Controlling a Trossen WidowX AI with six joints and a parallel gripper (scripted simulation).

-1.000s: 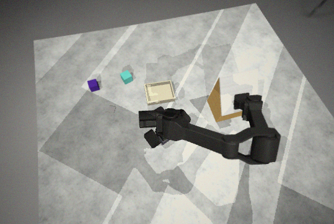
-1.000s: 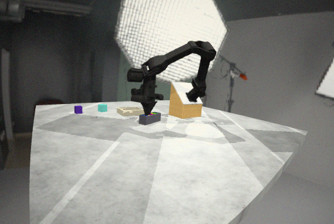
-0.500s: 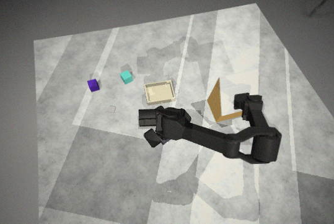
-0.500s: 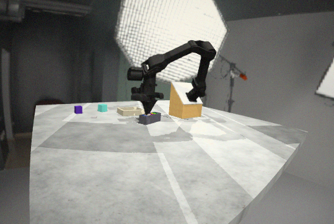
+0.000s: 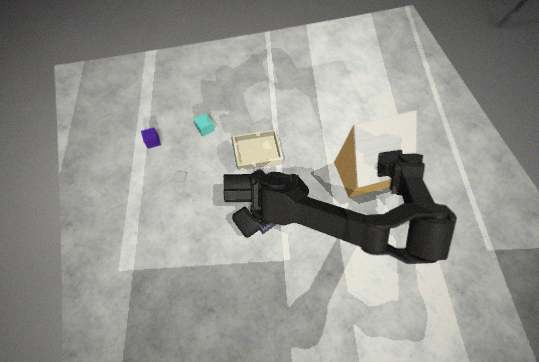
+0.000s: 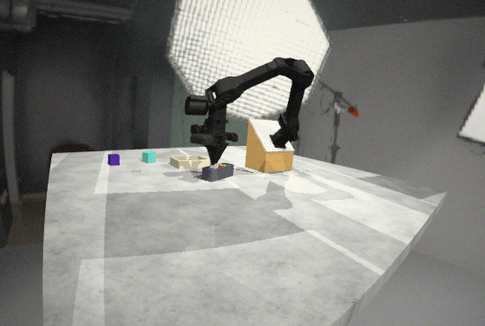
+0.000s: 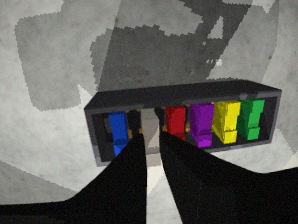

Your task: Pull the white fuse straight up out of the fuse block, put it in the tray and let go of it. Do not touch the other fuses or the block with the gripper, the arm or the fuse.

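Right now the beige tray is 10 mm behind my gripper tip, 210 mm to the right of it and 40 mm below it. From my gripper tip the other things lie so: teal cube: 130 mm ahead, 320 mm to the right, 30 mm below; white fuse: 10 mm below; purple cube: 290 mm ahead, 310 mm to the right, 30 mm below.
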